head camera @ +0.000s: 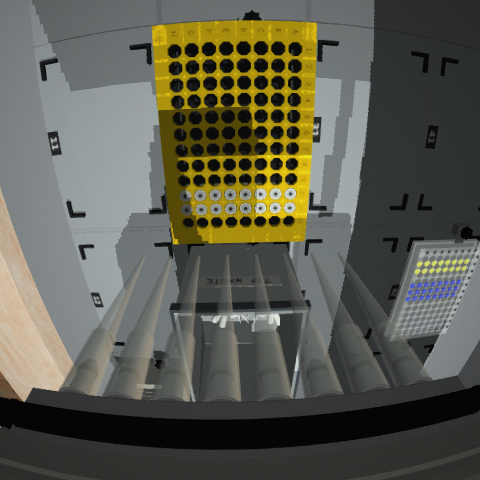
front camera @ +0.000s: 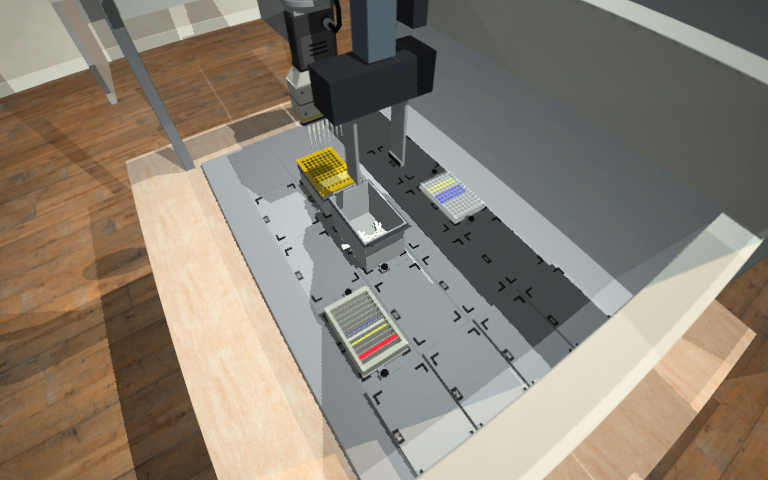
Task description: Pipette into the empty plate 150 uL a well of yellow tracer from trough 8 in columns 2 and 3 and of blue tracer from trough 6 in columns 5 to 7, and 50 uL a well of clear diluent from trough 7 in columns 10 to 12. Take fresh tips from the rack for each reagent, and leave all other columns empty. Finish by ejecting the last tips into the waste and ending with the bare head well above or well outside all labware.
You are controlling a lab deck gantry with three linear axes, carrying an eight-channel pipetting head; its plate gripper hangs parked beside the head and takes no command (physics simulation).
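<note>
The pipetting head (front camera: 301,90) carries a row of long translucent tips (front camera: 320,133) (head camera: 227,340), high near the yellow rack's back end in the front view. Liquid in them cannot be made out. The tip rack (front camera: 349,182) (head camera: 250,235) holds white tips in columns 10 and 11; its other columns are empty holes. The plate (front camera: 457,217) (head camera: 397,305) has yellow in columns 2 and 3 and blue in columns 5 to 7; its other wells look pale. The trough block (front camera: 346,341) shows blue, whitish, yellow and red strips. The parked plate gripper (front camera: 376,169) is open and empty.
The grey tip waste bin (front camera: 387,244) (head camera: 240,306) stands between rack and trough block, with white used tips inside. A small white piece (front camera: 346,247) shows at its left side. A tall grey wall (front camera: 566,124) runs along the deck's right side.
</note>
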